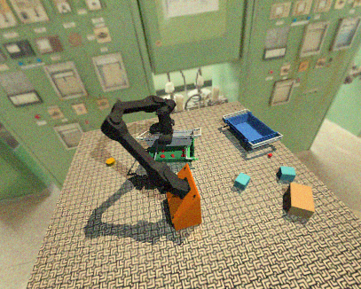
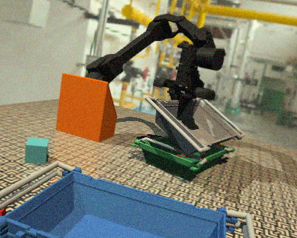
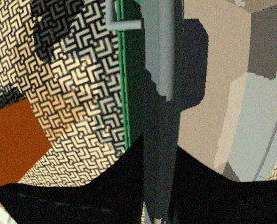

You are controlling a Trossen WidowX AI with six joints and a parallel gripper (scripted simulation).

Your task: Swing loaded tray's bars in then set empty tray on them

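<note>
Right now the dark grey tray is 8 cm ahead of my gripper tip and 3 cm to the right of it. Round my gripper tip: orange box 45 cm to the right, 45 cm behind, 11 cm below; yellow piece 36 cm to the left, 13 cm below, 13 cm ahead.
</note>
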